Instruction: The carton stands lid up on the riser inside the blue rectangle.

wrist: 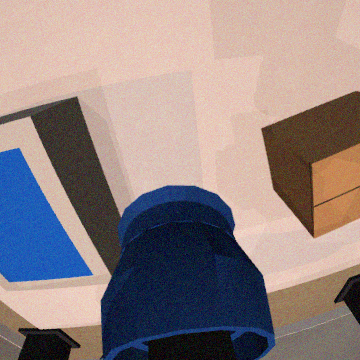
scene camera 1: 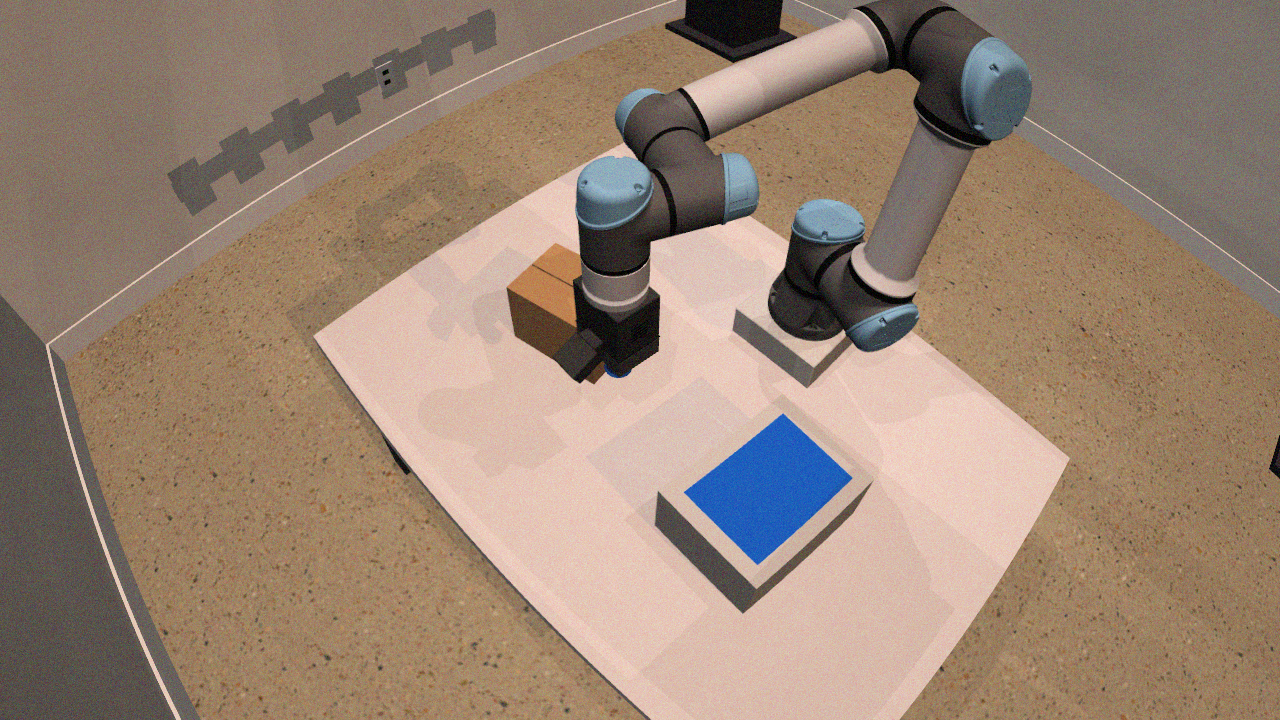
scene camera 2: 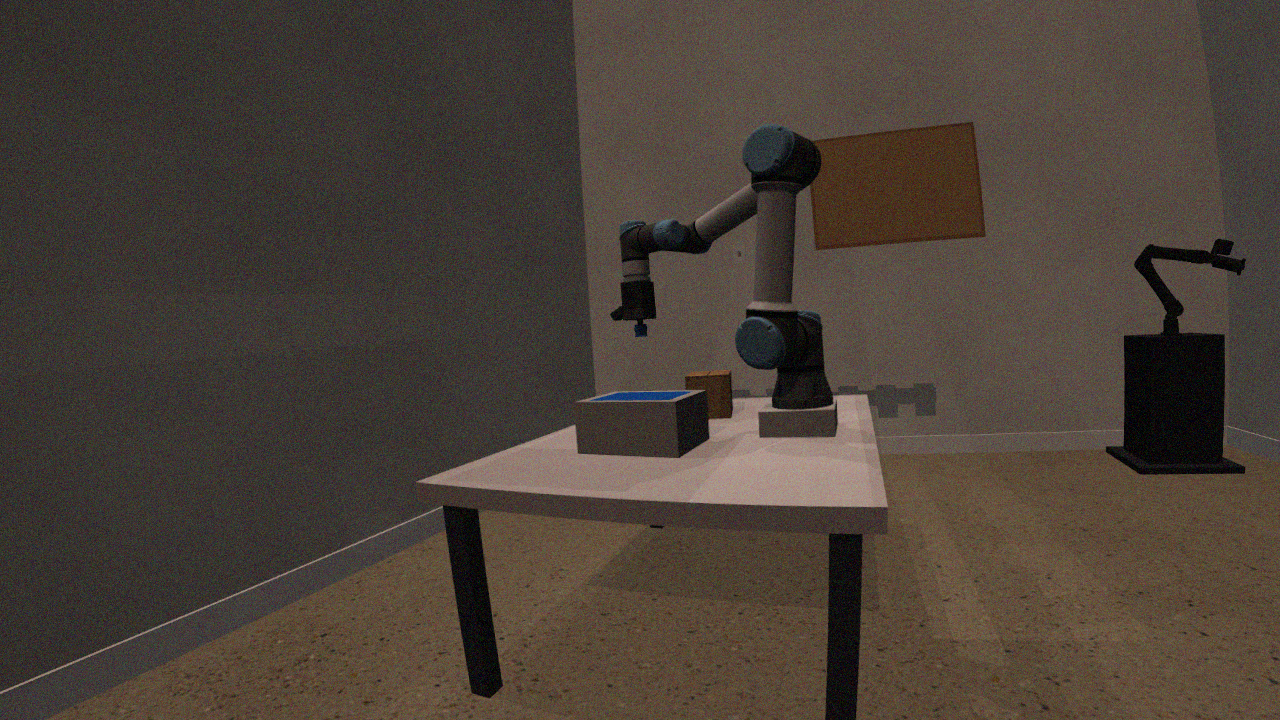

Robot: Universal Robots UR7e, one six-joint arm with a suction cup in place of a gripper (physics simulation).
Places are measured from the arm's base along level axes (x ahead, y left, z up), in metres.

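Pixels of known places: hand, its tool point: (wrist: 177, 235) (scene camera 2: 641, 336); arm's base, origin of its link: (scene camera 1: 808, 307) (scene camera 2: 802, 404).
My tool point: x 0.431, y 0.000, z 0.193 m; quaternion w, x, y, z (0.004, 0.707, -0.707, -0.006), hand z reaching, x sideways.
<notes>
Ahead of a thing's pixels: the offset from my tool point to its top centre. Level surfaces: height alone.
The orange-brown carton @(dx -0.102, dy -0.249, dz -0.127 m) (scene camera 1: 542, 313) (scene camera 2: 708, 394) (wrist: 287, 160) stands upright on the table, away from the riser. Its seamed face is up; part of it is hidden behind the wrist in scene camera 1 and cut off in the wrist view. The grey riser @(dx -0.097, dy +0.217, dz -0.137 m) (scene camera 1: 702, 550) (scene camera 2: 626, 429) (wrist: 80, 185) bears a flat blue rectangle @(dx -0.097, dy +0.217, dz -0.137 m) (scene camera 1: 769, 488) (scene camera 2: 642, 395) (wrist: 35, 225) on its top, with nothing on it. My gripper, a blue suction cup (scene camera 1: 617, 370) (scene camera 2: 640, 330) (wrist: 177, 215), points down and is open and empty. It hangs well above the table, higher than the carton and the riser, touching neither.
The pale table @(dz -0.257 m) (scene camera 1: 537, 501) (scene camera 2: 760, 483) bears the riser, the carton and the arm's light base block (scene camera 1: 774, 351) (scene camera 2: 798, 421). The arm reaches over the table from that block. A black pedestal (scene camera 1: 733, 22) (scene camera 2: 1173, 394) stands on the floor away from the table.
</notes>
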